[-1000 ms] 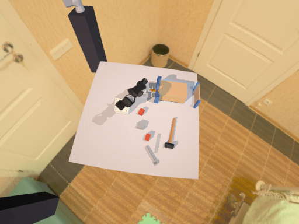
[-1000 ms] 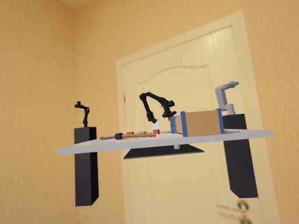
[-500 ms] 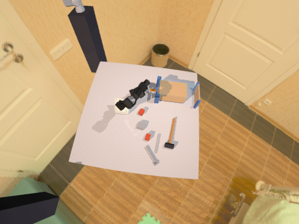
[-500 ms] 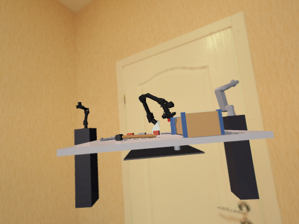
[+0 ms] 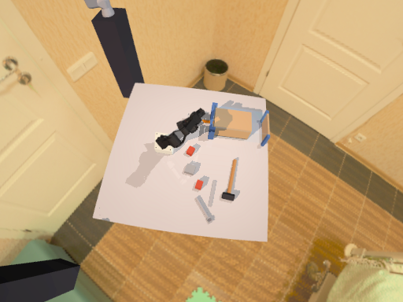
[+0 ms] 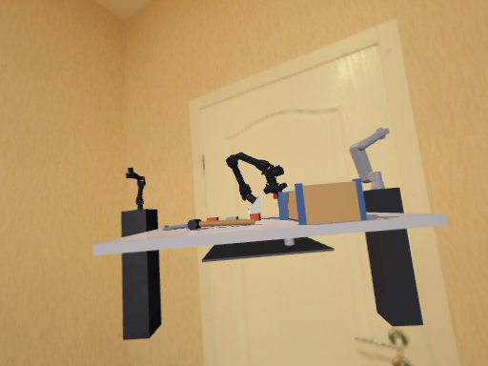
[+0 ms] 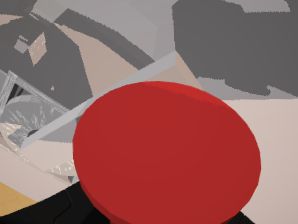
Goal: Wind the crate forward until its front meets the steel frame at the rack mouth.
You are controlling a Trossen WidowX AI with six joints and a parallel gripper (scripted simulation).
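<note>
My gripper tip is now 10 mm short of the winch handle, 30 mm to the right of it and 30 mm above it. Also, from my gripper tip: red knob: 10 mm ahead, 10 mm to the right; then blue frame: 180 mm ahead, 100 mm to the left, 20 mm below; then white winch: 10 mm ahead, 80 mm to the left, 100 mm below.
</note>
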